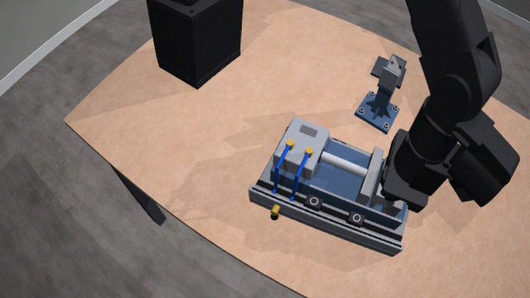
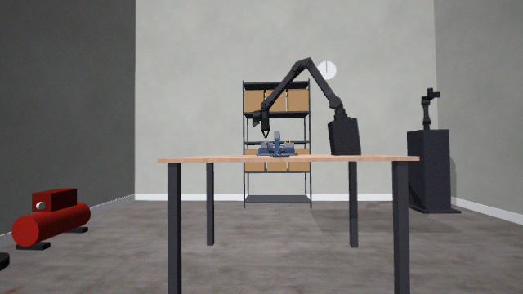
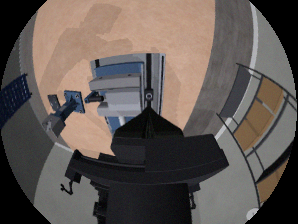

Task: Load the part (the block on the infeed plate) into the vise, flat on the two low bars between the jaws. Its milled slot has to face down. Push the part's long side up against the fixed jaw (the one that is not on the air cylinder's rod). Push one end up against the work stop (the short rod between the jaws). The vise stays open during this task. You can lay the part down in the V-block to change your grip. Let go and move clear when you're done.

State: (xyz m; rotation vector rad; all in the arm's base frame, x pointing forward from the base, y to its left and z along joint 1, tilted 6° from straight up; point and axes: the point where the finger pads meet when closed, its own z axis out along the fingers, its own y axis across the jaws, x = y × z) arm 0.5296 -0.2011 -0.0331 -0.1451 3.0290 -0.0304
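Right now the grey part is 4 cm to the left of my hand and 6 cm below it. From my hand the other things lie so: moving jaw: 4 cm behind, 6 cm to the left, 7 cm below; then fixed jaw: 2 cm ahead, 7 cm to the left, 7 cm below; then work stop: 1 cm behind, 11 cm to the left, 5 cm below.
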